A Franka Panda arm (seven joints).
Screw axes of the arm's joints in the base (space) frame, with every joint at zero. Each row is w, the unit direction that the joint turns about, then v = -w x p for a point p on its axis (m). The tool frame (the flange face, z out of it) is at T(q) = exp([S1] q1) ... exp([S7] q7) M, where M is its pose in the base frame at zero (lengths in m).
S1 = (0, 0, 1, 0, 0, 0)
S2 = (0, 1, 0, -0.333, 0, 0)
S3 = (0, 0, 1, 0, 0, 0)
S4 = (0, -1, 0, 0.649, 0, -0.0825)
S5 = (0, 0, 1, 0, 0, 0)
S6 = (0, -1, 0, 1.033, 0, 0)
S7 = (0, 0, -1, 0, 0.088, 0)
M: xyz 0.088 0 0.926 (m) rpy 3.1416 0 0 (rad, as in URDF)
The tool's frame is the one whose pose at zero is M.
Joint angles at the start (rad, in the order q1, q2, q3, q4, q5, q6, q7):
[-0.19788, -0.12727, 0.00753, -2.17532, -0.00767, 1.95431, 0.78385]
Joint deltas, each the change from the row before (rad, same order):
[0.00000, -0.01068, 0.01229, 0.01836, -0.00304, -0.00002, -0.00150]
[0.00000, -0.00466, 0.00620, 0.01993, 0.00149, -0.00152, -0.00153]
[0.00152, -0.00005, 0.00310, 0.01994, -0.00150, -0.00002, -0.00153]
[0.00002, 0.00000, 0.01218, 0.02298, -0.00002, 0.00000, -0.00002]
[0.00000, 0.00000, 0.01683, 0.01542, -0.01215, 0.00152, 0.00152]
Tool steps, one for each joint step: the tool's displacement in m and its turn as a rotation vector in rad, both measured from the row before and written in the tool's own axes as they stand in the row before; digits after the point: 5 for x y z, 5 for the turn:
[-0.00327, -0.00521, -0.01400, 0.01654, 0.02461, -0.01437]
[-0.00050, -0.00400, -0.01170, 0.01628, 0.01641, -0.00681]
[0.00084, -0.00393, -0.00955, 0.01262, 0.01567, -0.00648]
[-0.00170, -0.00721, -0.01102, 0.01483, 0.01781, -0.01186]
[-0.00370, -0.00768, -0.00757, 0.00242, 0.02178, -0.01946]

